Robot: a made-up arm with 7 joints. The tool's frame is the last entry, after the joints.
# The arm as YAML. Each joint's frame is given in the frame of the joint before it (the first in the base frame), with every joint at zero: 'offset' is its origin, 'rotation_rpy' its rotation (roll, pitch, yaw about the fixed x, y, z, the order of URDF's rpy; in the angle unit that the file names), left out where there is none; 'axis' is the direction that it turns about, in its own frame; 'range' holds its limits. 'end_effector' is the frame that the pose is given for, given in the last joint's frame.
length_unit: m
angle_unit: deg
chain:
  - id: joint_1
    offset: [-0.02, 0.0, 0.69]
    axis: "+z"
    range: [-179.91, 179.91]
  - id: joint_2
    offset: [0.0, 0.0, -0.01]
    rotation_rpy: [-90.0, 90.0, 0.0]
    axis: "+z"
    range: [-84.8, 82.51]
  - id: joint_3
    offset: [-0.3, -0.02, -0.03]
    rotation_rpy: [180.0, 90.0, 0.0]
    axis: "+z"
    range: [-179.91, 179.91]
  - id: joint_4
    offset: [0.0, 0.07, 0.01]
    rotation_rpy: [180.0, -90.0, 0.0]
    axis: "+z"
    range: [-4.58, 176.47]
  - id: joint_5
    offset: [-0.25, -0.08, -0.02]
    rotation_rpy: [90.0, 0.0, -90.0]
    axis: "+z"
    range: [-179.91, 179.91]
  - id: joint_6
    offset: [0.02, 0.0, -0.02]
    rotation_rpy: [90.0, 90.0, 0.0]
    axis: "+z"
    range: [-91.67, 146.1]
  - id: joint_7
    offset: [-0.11, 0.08, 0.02]
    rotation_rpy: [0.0, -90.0, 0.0]
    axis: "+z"
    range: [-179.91, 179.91]
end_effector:
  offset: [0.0, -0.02, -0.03]
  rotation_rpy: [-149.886, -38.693, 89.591]
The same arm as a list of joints. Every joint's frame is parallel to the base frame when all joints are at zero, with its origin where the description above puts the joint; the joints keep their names.
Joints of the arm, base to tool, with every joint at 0 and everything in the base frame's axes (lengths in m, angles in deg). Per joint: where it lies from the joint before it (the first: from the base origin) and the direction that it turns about. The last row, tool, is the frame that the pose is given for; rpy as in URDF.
joint_1: origin -0.0200 0.0000 0.6900 axis 0 0 1
joint_2: origin 0.0000 0.0000 -0.0100 axis 0 1 0
joint_3: origin 0.0200 -0.0300 0.3000 axis 0 0 1
joint_4: origin 0.0700 0.0000 0.0100 axis 0 -1 0
joint_5: origin 0.0800 0.0200 -0.2500 axis 0 0 -1
joint_6: origin 0.0200 0.0000 0.0200 axis 0 1 0
joint_7: origin 0.0800 0.0200 -0.1100 axis 0 0 -1
tool: origin -0.0200 0.0000 0.0300 rpy 30.11 38.69 0.41
Joint limits (deg, base to tool): -179.91..179.91 -84.80..82.51 -179.91..179.91 -4.58..176.47 -179.91..179.91 -91.67..146.10 -179.91..179.91

